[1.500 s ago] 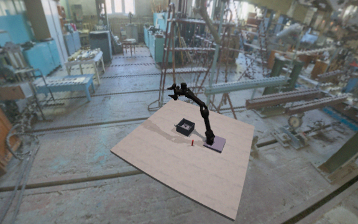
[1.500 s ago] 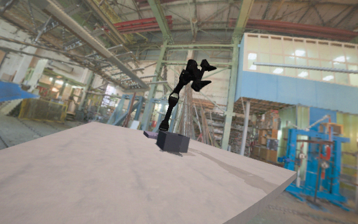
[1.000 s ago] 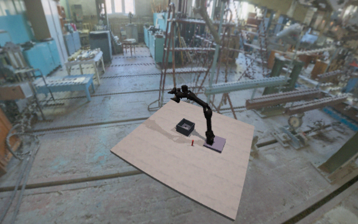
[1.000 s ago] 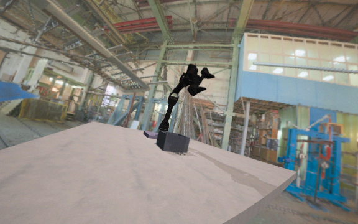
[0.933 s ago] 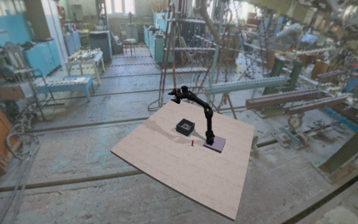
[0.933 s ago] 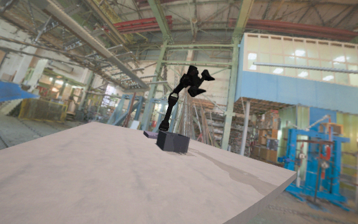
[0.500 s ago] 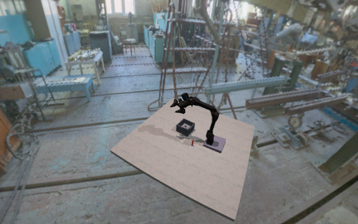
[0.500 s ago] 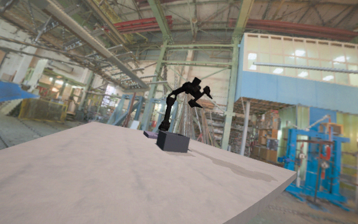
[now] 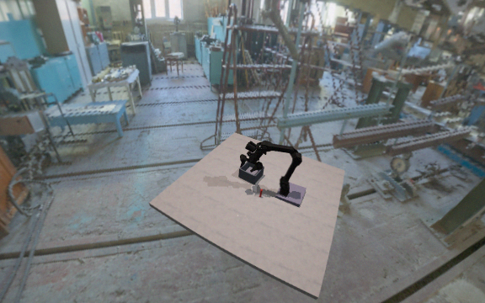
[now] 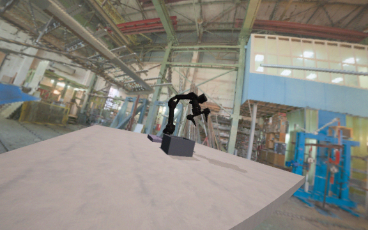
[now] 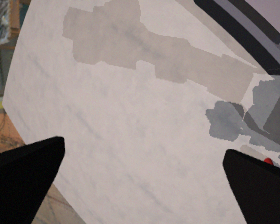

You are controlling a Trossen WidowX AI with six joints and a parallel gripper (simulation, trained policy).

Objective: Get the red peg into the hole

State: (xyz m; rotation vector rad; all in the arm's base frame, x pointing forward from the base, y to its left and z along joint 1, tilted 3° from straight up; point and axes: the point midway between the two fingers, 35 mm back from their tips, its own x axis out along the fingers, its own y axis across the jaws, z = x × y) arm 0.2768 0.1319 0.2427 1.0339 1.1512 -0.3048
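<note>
My gripper tip is now 180 mm above the red peg, 150 mm past it and 10 mm to the left of it. Also, from my gripper tip: dark box: 190 mm below, 180 mm to the right, 40 mm ahead.
</note>
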